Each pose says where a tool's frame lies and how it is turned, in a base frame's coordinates. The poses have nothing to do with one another.
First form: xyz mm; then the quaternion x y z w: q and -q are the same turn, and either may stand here.
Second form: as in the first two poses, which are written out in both.
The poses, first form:
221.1 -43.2 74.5 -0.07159 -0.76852 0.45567 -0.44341
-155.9 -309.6 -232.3 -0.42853 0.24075 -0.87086 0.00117
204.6 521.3 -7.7 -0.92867 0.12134 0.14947 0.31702
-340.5 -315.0 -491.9 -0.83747 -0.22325 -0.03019 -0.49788
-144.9 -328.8 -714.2 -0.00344 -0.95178 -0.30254 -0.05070
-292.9 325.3 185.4 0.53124 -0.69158 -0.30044 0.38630
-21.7 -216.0 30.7 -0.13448 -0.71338 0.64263 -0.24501
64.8 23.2 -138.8 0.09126 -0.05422 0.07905 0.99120
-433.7 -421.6 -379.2 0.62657 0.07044 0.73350 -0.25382
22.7 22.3 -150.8 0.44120 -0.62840 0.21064 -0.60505
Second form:
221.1 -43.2 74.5 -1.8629 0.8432 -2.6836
-155.9 -309.6 -232.3 -0.6828 -0.8418 -2.8234
204.6 521.3 -7.7 -2.5094 0.3624 -0.1401
-340.5 -315.0 -491.9 2.1060 0.1726 0.4226
-144.9 -328.8 -714.2 2.5243 0.0946 3.1042
-292.9 325.3 185.4 2.1335 -0.2168 -1.7117
-21.7 -216.0 30.7 -1.6342 0.5497 -2.9968
64.8 23.2 -138.8 0.1745 -0.1222 0.1485
-433.7 -421.6 -379.2 -0.8088 -1.2694 -1.8647
22.7 22.3 -150.8 -1.7914 0.6121 -1.4218

